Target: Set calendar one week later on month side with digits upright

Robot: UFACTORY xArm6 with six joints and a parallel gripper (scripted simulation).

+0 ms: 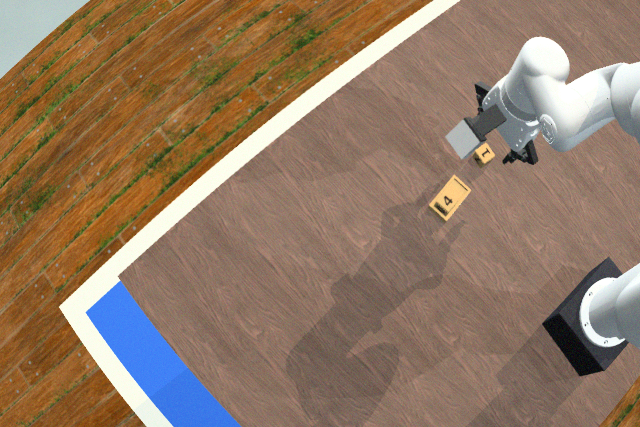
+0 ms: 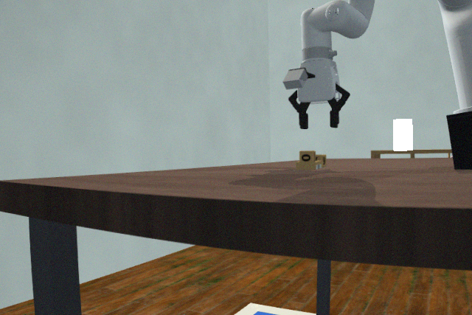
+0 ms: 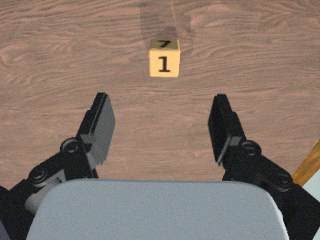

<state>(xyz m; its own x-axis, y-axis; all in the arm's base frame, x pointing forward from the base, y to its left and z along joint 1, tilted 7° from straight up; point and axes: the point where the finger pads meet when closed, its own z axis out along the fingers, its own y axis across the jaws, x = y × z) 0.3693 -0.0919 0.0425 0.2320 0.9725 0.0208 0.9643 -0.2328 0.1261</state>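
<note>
Right now the wooden cube is 9 cm below my hand. Round my hand: tray: 11 cm to the left, 10 cm below.
</note>
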